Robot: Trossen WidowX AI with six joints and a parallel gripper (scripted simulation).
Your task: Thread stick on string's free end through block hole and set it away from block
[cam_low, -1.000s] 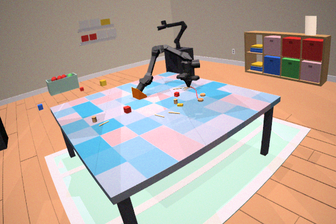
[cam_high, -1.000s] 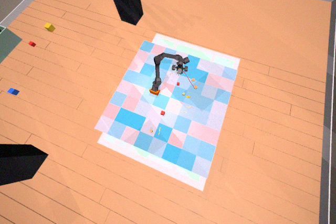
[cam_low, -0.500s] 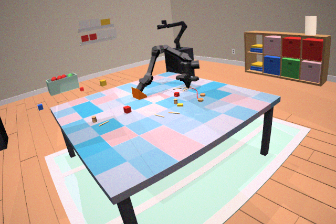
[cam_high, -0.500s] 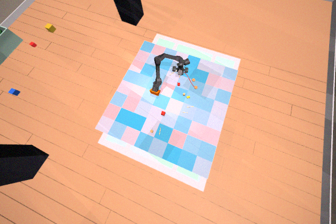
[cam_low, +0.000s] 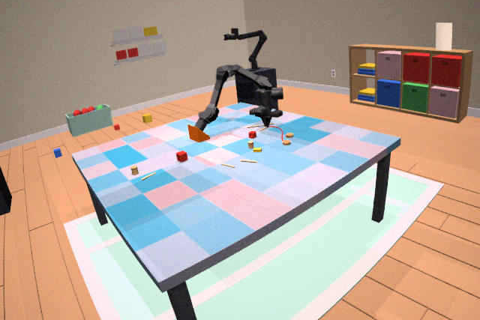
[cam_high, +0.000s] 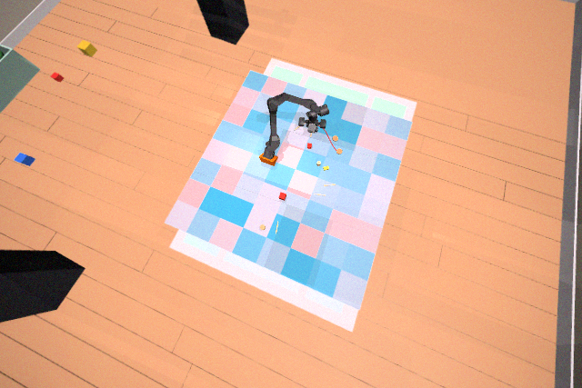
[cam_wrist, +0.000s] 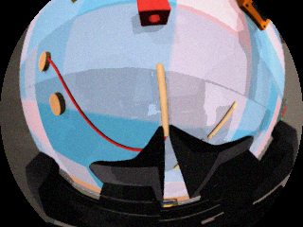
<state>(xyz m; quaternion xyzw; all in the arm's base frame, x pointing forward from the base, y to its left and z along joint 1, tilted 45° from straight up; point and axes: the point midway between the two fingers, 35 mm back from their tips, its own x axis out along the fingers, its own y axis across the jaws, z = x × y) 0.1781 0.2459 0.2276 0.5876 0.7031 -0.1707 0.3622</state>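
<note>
Now: gripper tip 210 mm short of the yellow piece, 230 mm to the left of it and 10 mm above it.
</note>
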